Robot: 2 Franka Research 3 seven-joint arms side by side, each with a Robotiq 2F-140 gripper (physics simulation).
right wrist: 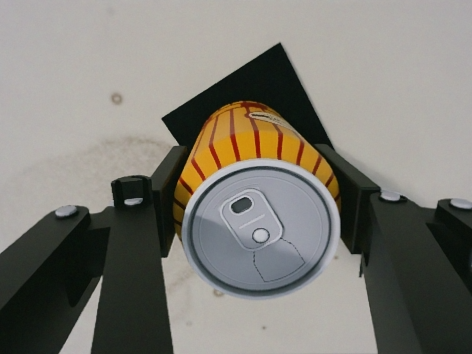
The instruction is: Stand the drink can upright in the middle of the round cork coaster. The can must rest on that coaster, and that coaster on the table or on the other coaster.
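The drink can (245,142), yellow with red stripes and a silver lid, is upright in the middle of the right wrist view, seen from above. My right gripper (249,168) has one finger pad against each side of the can near its top and is shut on it. A black square coaster (272,75) lies flat on the table below the can. The can's foot is hidden behind its own body, so its contact with the square cannot be seen. The round cork coaster does not show in this view. My left gripper is not in view.
The pale table top (395,75) has brownish stains and small ring marks, with a larger stain left of the black square. A soft shadow lies on the table beside the right finger.
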